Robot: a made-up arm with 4 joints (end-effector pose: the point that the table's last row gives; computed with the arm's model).
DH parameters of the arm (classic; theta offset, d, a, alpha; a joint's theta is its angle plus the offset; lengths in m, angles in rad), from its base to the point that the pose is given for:
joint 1: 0 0.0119 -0.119 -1.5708
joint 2: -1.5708 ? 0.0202 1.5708
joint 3: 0 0.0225 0.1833 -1.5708
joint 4: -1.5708 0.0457 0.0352 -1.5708
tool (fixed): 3.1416 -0.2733 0 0
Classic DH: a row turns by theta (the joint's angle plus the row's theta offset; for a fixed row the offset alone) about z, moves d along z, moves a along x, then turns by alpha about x.
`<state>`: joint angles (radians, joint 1 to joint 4).
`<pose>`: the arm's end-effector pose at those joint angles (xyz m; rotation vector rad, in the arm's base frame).
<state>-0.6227 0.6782 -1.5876 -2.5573</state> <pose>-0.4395 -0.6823 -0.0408 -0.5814 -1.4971 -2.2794</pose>
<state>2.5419 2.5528 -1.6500 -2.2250</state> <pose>0.6468 0.4570 -0.1415 -0.5936 -1.0775 1.1040</pose>
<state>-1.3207 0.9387 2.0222 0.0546</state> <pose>-0.5374 0.0154 0.0807 -1.0465 1.5581 0.0000</pose>
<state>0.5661 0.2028 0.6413 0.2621</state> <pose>0.0109 -0.4957 -0.0256 -0.7552 0.2533 0.5171</pose>
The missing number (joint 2, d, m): -0.418
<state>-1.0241 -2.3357 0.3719 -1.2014</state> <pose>-0.4650 0.0782 0.1345 1.6844 2.1153 -0.0222</pose>
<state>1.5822 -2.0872 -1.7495 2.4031</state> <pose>0.8289 -0.0139 -0.1413 -1.2684 -0.8376 2.7061</pose>
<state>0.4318 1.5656 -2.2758 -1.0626</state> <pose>0.1249 -0.4517 -0.1870 0.4730 0.3530 -1.7975</pose>
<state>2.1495 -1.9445 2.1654 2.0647</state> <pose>0.0417 0.2264 -0.1408 0.3114 0.6967 0.0620</pose>
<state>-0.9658 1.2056 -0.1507 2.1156</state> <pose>-0.2657 -0.3650 0.3692 -1.5736 -2.5615 -0.2139</pose>
